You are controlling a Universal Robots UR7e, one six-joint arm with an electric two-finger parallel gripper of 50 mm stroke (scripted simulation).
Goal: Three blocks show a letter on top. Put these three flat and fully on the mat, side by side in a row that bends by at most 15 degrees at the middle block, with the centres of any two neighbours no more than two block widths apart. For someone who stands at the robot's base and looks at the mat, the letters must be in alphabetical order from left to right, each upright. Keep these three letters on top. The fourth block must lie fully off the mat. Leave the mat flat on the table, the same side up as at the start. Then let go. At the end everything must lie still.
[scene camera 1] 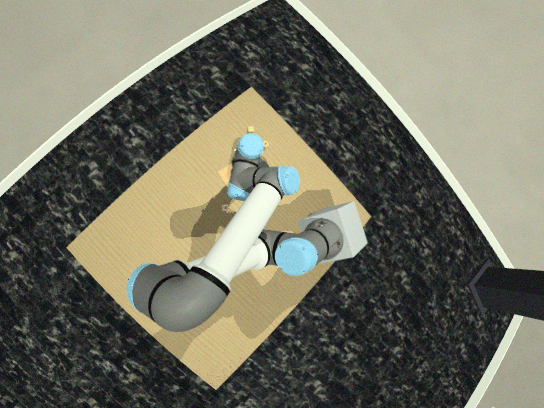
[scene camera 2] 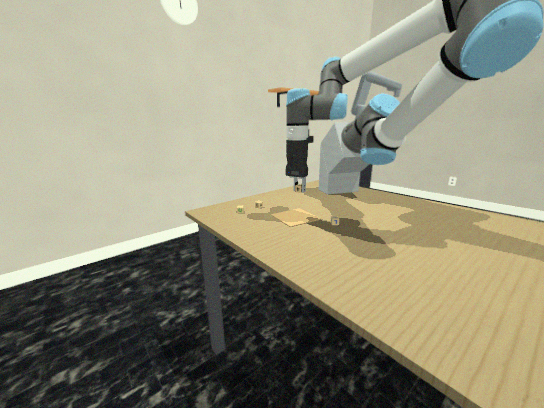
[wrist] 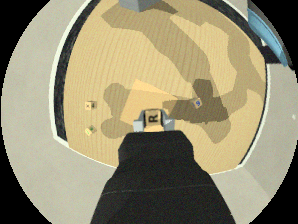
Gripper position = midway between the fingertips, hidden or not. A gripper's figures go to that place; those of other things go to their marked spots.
Scene:
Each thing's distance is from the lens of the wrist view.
gripper (wrist: 152,114): 0.17 m
mat (wrist: 142,96): 0.26 m

